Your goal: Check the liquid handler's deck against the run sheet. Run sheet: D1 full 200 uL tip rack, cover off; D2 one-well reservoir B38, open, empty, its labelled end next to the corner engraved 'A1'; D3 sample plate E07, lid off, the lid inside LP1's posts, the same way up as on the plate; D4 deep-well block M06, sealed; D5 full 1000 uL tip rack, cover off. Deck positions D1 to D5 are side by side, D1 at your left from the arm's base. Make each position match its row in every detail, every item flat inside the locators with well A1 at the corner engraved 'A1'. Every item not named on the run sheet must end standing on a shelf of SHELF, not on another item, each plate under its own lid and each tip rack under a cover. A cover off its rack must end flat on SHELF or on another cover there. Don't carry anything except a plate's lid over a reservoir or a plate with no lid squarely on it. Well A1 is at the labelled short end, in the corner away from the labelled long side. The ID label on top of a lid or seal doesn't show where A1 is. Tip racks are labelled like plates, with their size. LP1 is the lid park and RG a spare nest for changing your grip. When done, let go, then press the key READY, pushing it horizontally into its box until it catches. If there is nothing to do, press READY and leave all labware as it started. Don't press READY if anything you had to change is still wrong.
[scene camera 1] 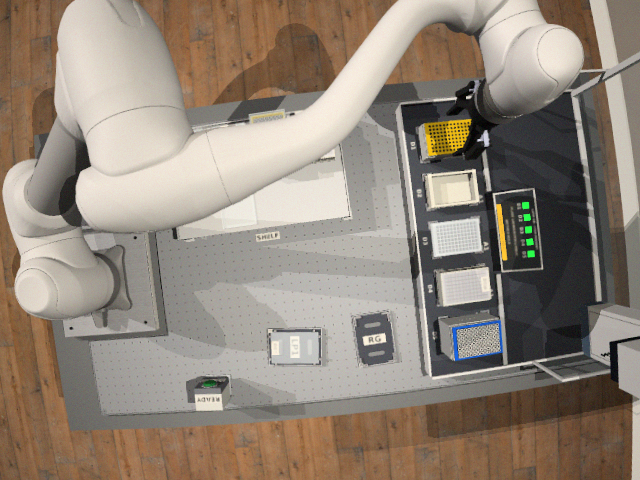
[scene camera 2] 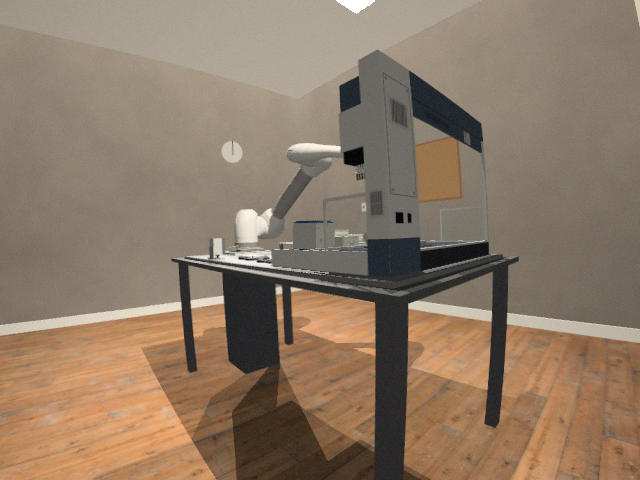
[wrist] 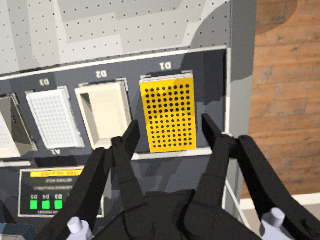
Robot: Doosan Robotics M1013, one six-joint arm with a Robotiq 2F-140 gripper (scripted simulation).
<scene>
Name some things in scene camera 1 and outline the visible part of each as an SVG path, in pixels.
My gripper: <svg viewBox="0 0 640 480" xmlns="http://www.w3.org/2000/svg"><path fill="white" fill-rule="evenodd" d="M482 80L470 81L466 87L456 91L455 96L457 99L455 104L446 112L447 116L458 115L463 109L466 109L472 119L465 144L452 153L453 157L465 156L465 160L477 159L488 147L493 145L492 141L488 141L488 133L499 124L485 120L477 111L474 102L476 87Z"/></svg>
A cream reservoir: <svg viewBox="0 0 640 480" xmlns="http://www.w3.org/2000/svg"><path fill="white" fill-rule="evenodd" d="M476 171L467 170L424 176L428 209L479 202Z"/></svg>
A white well plate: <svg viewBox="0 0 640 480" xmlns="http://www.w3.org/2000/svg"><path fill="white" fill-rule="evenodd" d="M479 219L474 218L430 224L434 257L482 251Z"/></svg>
A blue-rimmed tip rack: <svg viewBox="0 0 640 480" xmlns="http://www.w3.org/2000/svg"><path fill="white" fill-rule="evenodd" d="M501 320L486 312L439 319L442 352L454 361L503 353Z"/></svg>
</scene>
